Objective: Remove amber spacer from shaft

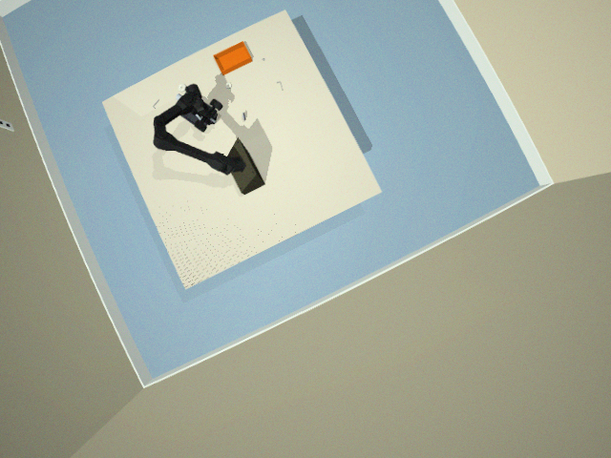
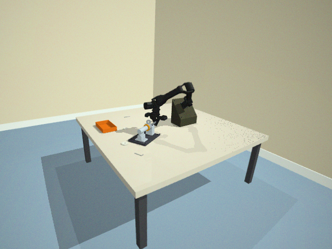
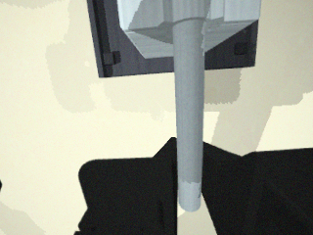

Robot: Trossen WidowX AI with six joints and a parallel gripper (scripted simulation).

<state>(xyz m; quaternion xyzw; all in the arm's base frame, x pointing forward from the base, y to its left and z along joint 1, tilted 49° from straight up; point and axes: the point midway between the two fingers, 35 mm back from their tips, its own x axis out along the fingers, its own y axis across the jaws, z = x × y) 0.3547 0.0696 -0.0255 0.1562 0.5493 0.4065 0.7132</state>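
The pale grey shaft lies 70 mm ahead of my gripper tip, 30 mm to the left of it and 40 mm above it. The rest, counted from my gripper tip: amber spacer: 130 mm ahead, 60 mm to the left, 30 mm above; then orange tray: 320 mm ahead, 290 mm to the right, 40 mm below.
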